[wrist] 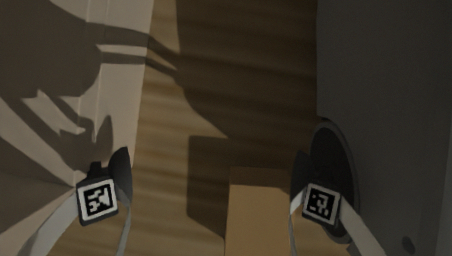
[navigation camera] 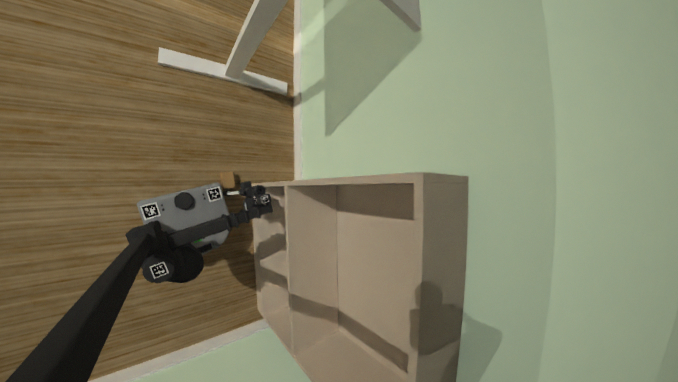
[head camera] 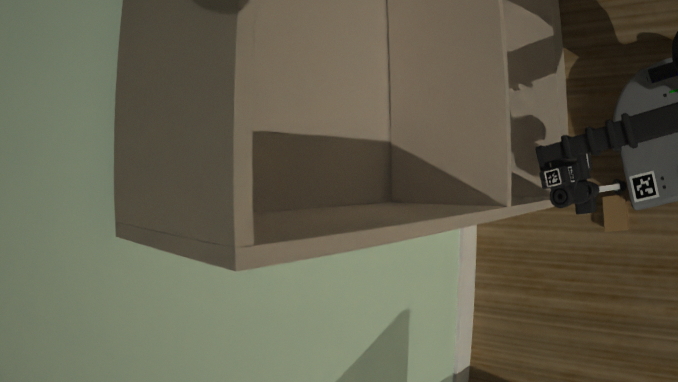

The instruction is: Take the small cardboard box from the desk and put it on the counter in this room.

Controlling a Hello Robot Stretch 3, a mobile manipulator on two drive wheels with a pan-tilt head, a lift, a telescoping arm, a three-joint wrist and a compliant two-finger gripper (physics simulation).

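Observation:
The small cardboard box [head camera: 615, 213] [navigation camera: 228, 180] [wrist: 257, 220] stands on the wooden floor, close beside my base and near the end of the shelf unit. My gripper [wrist: 213, 168] points down and is open, with its fingers wide apart. In the wrist view the box shows below and between the fingers, closer to the right finger, and its lower part is cut off by the frame. The right fingertip is close to my base. No desk top or counter top can be made out in these views.
A beige shelf unit [head camera: 245, 200] [navigation camera: 420, 200] stands by the green wall, close to my wrist and base [head camera: 650, 165] [navigation camera: 200, 200]. A white furniture leg with a foot bar [navigation camera: 192, 64] stands on the floor at the upper left of the navigation view.

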